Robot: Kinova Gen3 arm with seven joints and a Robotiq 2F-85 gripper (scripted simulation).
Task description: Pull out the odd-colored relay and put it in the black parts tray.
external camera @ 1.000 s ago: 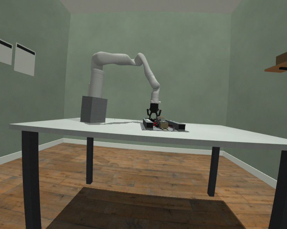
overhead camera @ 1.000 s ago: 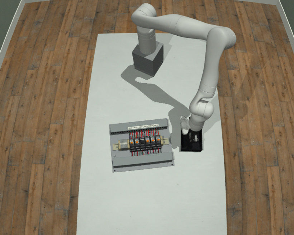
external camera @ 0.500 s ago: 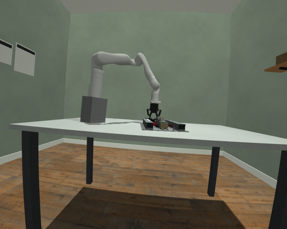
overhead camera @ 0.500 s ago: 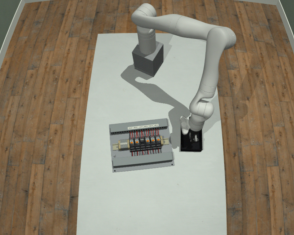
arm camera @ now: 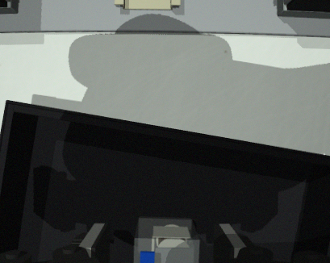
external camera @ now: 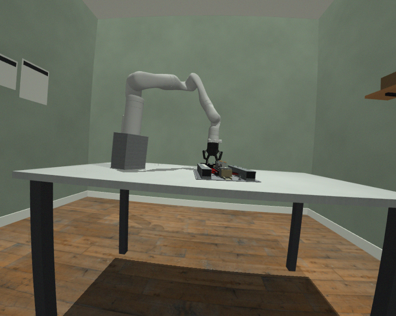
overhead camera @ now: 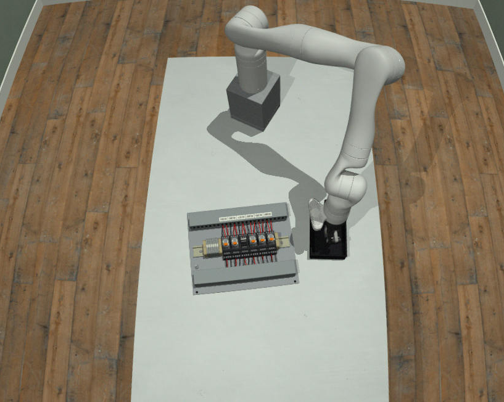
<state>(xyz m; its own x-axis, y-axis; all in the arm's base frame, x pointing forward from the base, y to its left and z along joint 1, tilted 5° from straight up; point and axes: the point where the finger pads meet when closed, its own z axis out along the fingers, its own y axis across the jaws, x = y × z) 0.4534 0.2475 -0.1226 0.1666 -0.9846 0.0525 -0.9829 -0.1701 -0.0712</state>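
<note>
My hand is 1 cm above the blue-button relay. The rest, counted from my hand: black parts tray 2 cm below; then grey relay panel 5 cm ahead, 26 cm to the right, 1 cm below.
</note>
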